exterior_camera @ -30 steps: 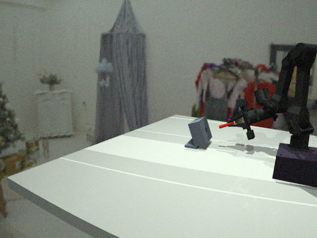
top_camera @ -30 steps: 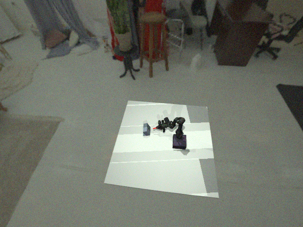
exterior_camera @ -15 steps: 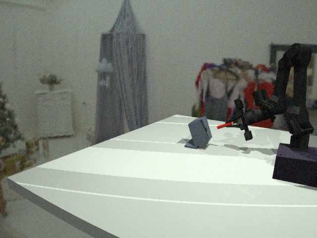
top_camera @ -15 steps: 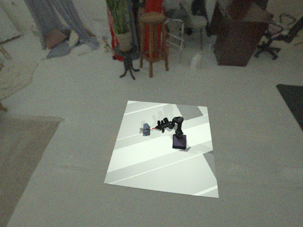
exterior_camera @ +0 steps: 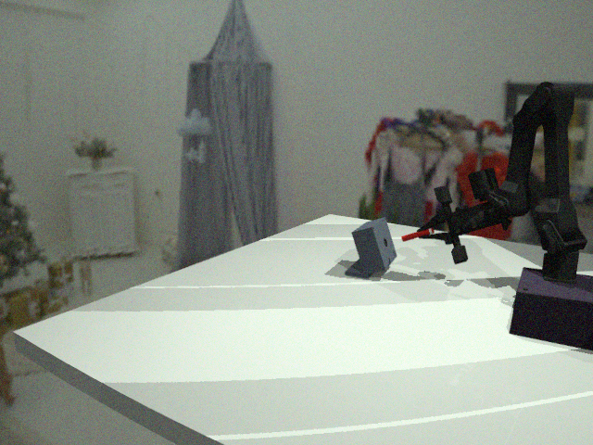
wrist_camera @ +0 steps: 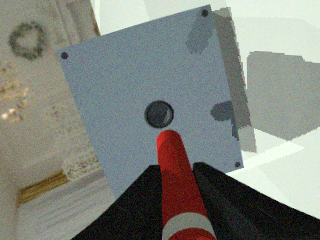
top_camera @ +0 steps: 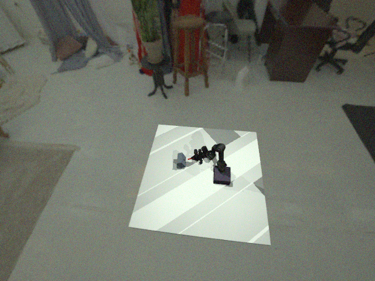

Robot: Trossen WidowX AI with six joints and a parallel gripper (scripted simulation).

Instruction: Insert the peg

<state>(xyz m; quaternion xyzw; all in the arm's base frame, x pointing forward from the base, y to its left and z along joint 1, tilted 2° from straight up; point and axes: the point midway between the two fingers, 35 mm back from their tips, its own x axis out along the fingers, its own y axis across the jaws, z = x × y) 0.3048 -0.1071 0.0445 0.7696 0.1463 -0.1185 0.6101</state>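
My gripper tip is now 11 cm short of the sloped panel, 1 cm to the right of it and 4 cm above it. Round my gripper tip: red peg 2 cm behind, 1 cm above.
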